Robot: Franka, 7 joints.
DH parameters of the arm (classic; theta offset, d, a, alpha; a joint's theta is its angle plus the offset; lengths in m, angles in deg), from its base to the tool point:
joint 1: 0 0.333 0 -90
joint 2: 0 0 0 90
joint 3: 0 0.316 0.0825 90
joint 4: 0 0 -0.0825 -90
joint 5: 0 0.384 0 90
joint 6: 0 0 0.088 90
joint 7: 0 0.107 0 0
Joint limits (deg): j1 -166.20..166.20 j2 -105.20..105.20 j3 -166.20..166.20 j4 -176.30..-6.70 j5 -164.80..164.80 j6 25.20..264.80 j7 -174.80..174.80
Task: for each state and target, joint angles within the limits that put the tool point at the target. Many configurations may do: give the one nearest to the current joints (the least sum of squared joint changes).
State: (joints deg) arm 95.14 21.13 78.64 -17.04 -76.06 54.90 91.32
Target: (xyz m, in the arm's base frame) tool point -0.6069 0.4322 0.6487
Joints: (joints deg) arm 125.40 53.53 76.66 -31.55 -80.06 91.12 91.32
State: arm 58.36 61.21 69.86 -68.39 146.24 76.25 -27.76
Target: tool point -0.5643 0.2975 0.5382
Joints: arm 89.83 54.44 80.92 -105.99 137.24 77.09 -27.76
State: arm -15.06 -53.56 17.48 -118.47 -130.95 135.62 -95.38
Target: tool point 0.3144 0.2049 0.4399
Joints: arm -2.99 -42.36 34.77 -154.77 -131.41 147.57 -95.38
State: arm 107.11 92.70 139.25 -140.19 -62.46 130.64 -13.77
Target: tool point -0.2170 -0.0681 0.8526
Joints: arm 111.37 81.77 156.76 -123.96 -62.63 137.57 -13.77
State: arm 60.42 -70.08 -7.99 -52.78 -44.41 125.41 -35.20
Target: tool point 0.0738 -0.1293 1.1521
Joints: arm 67.64 -36.04 -14.45 -48.22 -45.27 133.61 -35.20
